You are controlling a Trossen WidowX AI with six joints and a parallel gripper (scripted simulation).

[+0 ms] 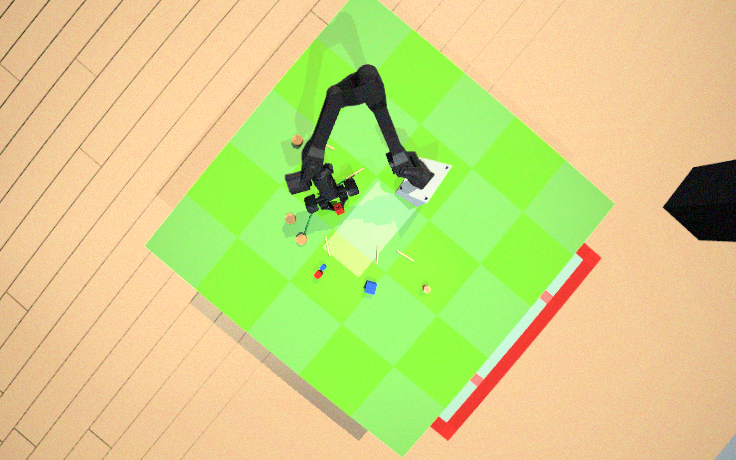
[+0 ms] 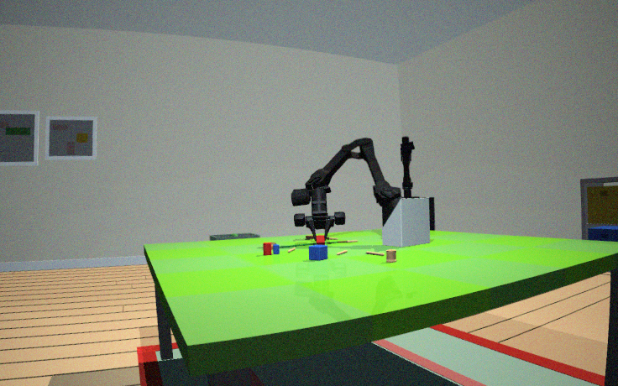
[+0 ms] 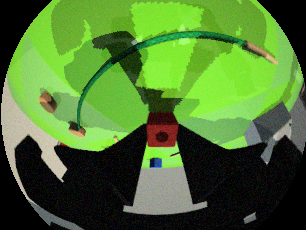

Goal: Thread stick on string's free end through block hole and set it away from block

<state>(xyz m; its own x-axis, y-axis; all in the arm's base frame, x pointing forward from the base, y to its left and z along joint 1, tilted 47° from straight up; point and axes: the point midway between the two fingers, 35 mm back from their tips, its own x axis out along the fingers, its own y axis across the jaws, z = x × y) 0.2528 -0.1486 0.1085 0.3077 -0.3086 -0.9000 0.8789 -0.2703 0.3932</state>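
Now: gripper tip 12 cm past the thin wooden stick, 4 cm to the left of it and 2 cm above it. The rest, counted from my gripper tip: red cylinder: 24 cm ahead, 10 cm to the left; then round wooden button: 18 cm ahead, 4 cm to the right, 1 cm below; then red block: right at my gripper tip.
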